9 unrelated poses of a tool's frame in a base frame.
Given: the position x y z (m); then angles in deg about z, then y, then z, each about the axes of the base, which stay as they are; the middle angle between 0 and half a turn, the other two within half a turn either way.
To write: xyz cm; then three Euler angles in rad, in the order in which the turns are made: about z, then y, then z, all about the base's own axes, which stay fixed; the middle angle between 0 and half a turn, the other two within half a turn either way. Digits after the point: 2 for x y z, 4 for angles.
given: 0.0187, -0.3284, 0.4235, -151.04, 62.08, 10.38
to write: 1.87, -32.84, 42.35, -2.6361, 1.0835, 0.1812
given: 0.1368, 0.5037, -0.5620, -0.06, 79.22, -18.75
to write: 13.68, 50.37, -56.20, -0.0010, 1.3826, -0.3272
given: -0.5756, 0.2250, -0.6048, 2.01, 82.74, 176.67
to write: -57.56, 22.50, -60.48, 0.0351, 1.4441, 3.0835
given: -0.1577, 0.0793, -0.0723, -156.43, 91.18, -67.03
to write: -15.77, 7.93, -7.23, -2.7302, 1.5914, -1.1699
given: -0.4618, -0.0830, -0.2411, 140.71, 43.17, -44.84
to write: -46.18, -8.30, -24.11, 2.4559, 0.7535, -0.7826
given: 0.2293, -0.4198, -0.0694, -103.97, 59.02, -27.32
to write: 22.93, -41.98, -6.94, -1.8146, 1.0301, -0.4768
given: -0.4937, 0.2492, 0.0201, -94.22, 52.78, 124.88
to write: -49.37, 24.92, 2.01, -1.6444, 0.9212, 2.1796
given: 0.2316, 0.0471, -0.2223, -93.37, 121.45, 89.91
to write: 23.16, 4.71, -22.23, -1.6296, 2.1197, 1.5692
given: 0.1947, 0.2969, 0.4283, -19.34, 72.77, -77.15
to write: 19.47, 29.69, 42.83, -0.3375, 1.2701, -1.3465
